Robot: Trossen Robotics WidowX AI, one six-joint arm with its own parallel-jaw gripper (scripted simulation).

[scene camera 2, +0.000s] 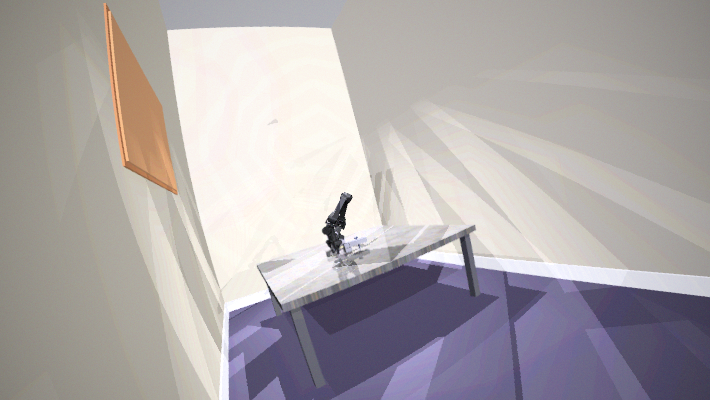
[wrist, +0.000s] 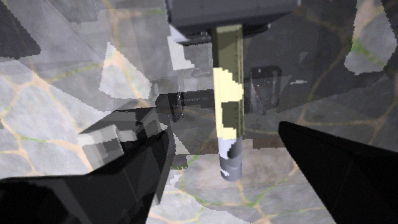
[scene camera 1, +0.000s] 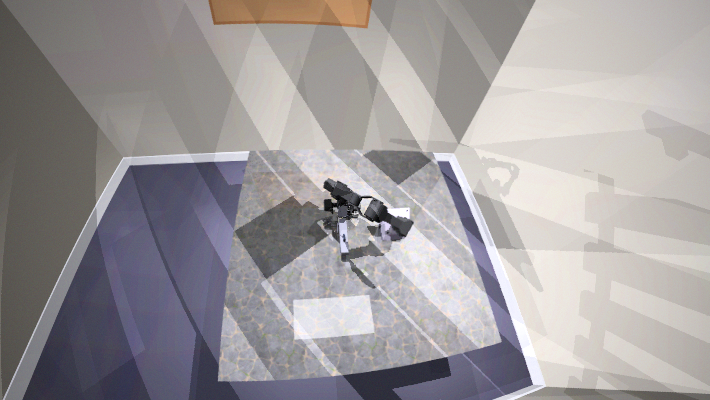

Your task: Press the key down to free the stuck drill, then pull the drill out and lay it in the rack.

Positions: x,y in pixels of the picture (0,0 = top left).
Scene:
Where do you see a drill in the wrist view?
At 227,45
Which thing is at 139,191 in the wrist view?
My gripper.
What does my gripper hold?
Nothing.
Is my gripper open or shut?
Open.

